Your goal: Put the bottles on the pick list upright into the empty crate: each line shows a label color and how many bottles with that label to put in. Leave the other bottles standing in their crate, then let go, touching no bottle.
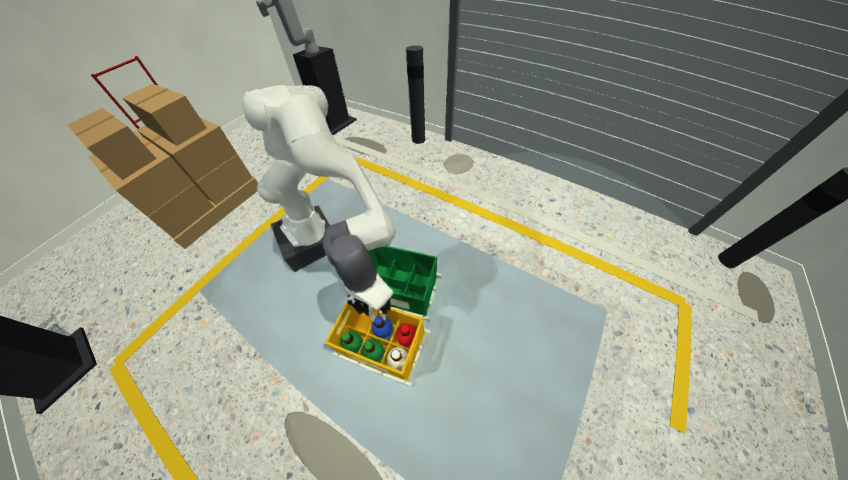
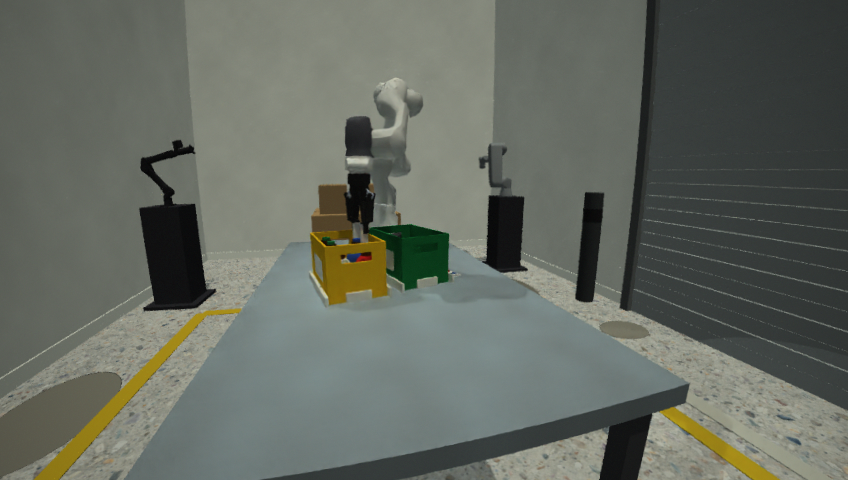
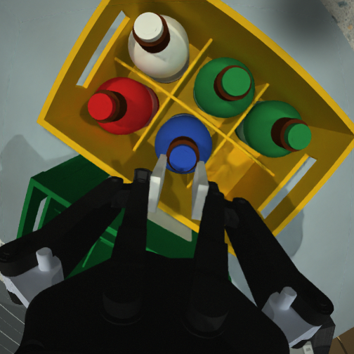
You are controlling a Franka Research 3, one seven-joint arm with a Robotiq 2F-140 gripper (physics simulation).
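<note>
The yellow crate holds upright bottles: blue, red, white, a green bottle beside the white one and another green bottle. One compartment, beside the blue bottle, is empty. My gripper points down, its pads against both sides of the blue bottle's neck, shut on it. The green crate shows empty compartments; the arm hides part. The pick list is not readable.
The green crate stands close beside the yellow crate on the blue-grey table. A small dark shape shows at the green crate's rim; I cannot tell what it is. Stacked boxes and a black post stand farther off.
</note>
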